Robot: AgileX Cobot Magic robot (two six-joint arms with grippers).
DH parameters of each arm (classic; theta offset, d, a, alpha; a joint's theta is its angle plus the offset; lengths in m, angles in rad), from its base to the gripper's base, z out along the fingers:
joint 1: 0 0.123 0 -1.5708
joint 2: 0.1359 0 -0.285 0
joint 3: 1.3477 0 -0.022 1.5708
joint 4: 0 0.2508 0 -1.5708
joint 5: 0 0 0.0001 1.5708
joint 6: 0 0.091 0 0
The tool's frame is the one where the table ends.
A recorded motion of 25 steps. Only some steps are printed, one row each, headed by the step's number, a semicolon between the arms.
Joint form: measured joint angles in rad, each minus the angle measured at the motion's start. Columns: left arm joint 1, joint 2, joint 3, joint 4, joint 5, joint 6; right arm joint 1, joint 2, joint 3, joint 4, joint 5, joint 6.
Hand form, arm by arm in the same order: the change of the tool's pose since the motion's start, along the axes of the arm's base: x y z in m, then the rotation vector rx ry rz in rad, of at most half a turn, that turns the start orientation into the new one. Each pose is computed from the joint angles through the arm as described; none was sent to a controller.
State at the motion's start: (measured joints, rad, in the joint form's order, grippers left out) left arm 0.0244 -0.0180 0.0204 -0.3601 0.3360 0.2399; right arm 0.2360 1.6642 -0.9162 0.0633 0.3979 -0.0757
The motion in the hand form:
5: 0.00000 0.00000 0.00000 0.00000 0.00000 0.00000; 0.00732 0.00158 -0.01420 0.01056 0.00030 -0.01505
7: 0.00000 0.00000 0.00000 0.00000 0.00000 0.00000; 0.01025 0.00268 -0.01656 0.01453 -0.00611 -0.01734
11: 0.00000 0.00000 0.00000 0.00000 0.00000 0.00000; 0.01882 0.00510 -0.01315 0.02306 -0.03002 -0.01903
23: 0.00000 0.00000 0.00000 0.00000 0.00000 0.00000; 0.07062 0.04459 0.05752 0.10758 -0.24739 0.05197
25: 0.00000 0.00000 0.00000 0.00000 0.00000 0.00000; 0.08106 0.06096 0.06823 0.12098 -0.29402 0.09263
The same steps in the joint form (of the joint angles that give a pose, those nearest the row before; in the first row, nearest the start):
5: 0.0000 0.0000 0.0000 0.0000 0.0000 0.0000; -0.0011 0.0525 -0.0018 0.0157 -0.0530 0.0012
7: 0.0000 0.0000 0.0000 0.0000 0.0000 0.0000; -0.0001 0.0660 -0.0075 0.0201 -0.0680 0.0007
11: 0.0000 0.0000 0.0000 0.0000 0.0000 0.0000; 0.0008 0.0819 -0.0410 0.0245 -0.0757 -0.0001
23: 0.0000 0.0000 0.0000 0.0000 0.0000 0.0000; 0.0612 0.1272 -0.3633 0.0756 -0.0294 -0.0410
25: 0.0000 0.0000 0.0000 0.0000 0.0000 0.0000; 0.0908 0.1593 -0.4407 0.0856 -0.0323 -0.0614

